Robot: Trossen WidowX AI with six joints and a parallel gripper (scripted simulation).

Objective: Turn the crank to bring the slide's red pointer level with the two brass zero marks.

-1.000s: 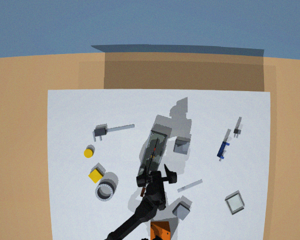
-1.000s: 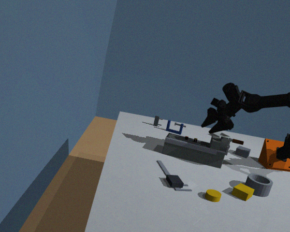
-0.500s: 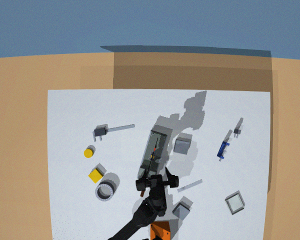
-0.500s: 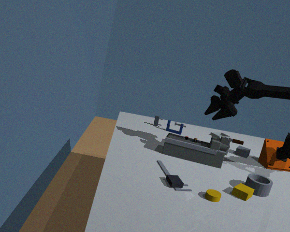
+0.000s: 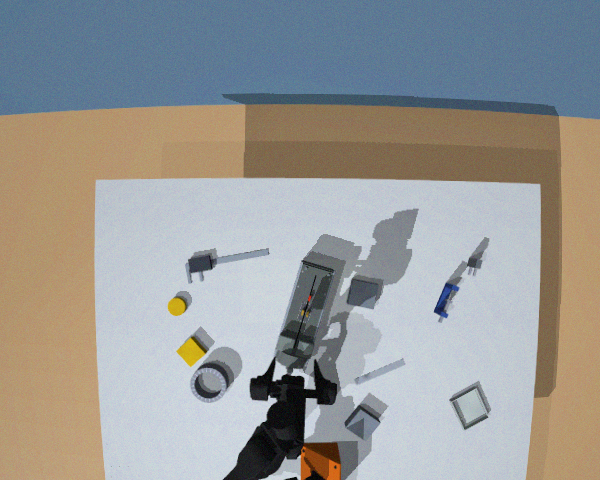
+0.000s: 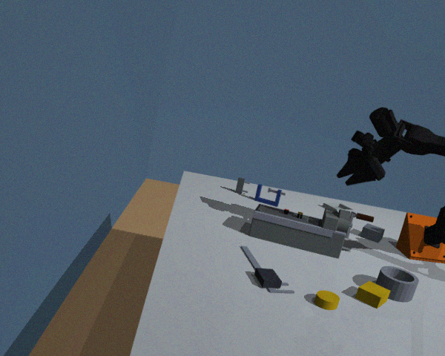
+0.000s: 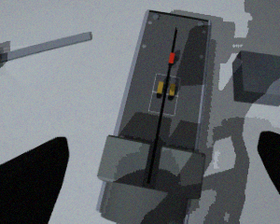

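Right now the brown crank handle is 90 mm below my gripper tip, 90 mm behind it and 10 mm to the left of it. Also, from my gripper tip: flat grey bar (250 mm to the right, 210 mm below, 70 mm behind); then red pointer (130 mm ahead, 120 mm below, 20 mm to the right); then yellow block (280 mm to the left, 190 mm below, 70 mm behind).
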